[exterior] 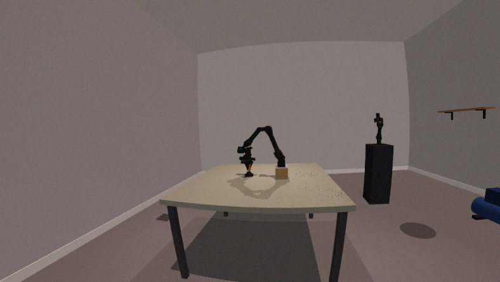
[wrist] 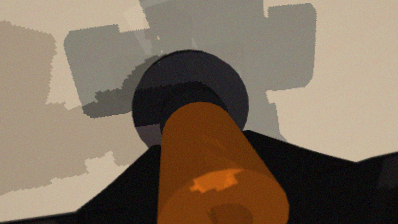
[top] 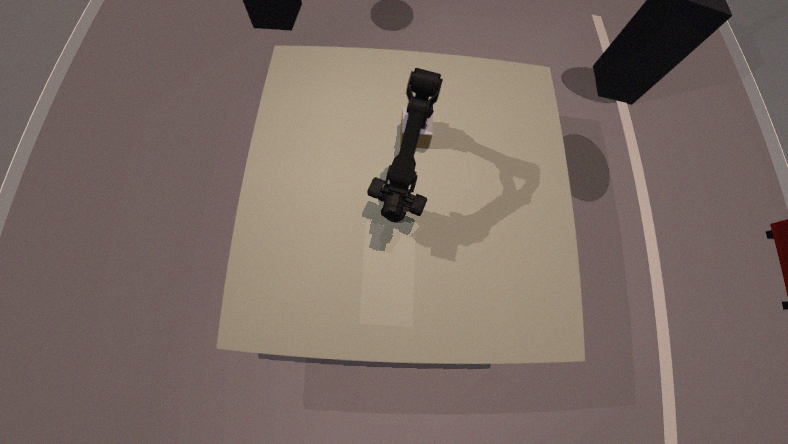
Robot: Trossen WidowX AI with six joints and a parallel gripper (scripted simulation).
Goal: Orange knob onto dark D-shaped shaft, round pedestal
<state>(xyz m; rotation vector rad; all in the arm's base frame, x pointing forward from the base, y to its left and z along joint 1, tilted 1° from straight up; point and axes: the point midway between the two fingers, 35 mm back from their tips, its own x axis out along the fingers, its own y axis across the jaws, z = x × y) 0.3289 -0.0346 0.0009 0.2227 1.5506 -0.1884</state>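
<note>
My gripper tip is 2 cm below the orange knob. Also, from my gripper tip: round pedestal: 4 cm below.
</note>
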